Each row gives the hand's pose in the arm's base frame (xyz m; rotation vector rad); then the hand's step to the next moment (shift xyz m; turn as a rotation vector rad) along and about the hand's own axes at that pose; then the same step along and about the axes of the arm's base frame.
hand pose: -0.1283 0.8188 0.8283 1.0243 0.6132 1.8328
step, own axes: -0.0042 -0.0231 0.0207 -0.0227 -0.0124 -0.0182
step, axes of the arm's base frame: 0.0295 0.0065 -0.0081 -0.0043 -0.0144 -0.0278
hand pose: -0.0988 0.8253 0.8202 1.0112 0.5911 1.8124
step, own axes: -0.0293 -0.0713 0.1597 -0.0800 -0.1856 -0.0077
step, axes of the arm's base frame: 0.1760 -0.0004 0.0220 0.1033 0.0095 -0.1736
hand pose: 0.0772 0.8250 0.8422 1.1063 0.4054 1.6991
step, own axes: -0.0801 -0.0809 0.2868 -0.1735 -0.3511 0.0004
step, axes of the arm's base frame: 0.2859 -0.1030 0.0538 0.2089 -0.0049 -0.3312
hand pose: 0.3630 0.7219 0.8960 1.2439 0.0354 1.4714
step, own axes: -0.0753 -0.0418 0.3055 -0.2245 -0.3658 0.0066
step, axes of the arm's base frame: 0.2215 -0.2196 0.0588 0.2126 -0.0407 -0.3707
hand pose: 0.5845 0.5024 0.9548 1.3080 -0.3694 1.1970
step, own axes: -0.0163 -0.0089 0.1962 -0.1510 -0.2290 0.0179
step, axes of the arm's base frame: 0.0778 -0.1762 0.0418 0.1342 -0.0422 -0.2361
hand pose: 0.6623 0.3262 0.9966 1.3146 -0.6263 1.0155
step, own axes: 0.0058 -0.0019 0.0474 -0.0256 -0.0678 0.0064
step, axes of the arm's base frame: 0.0121 -0.0443 0.0131 0.0486 -0.0089 -0.0534
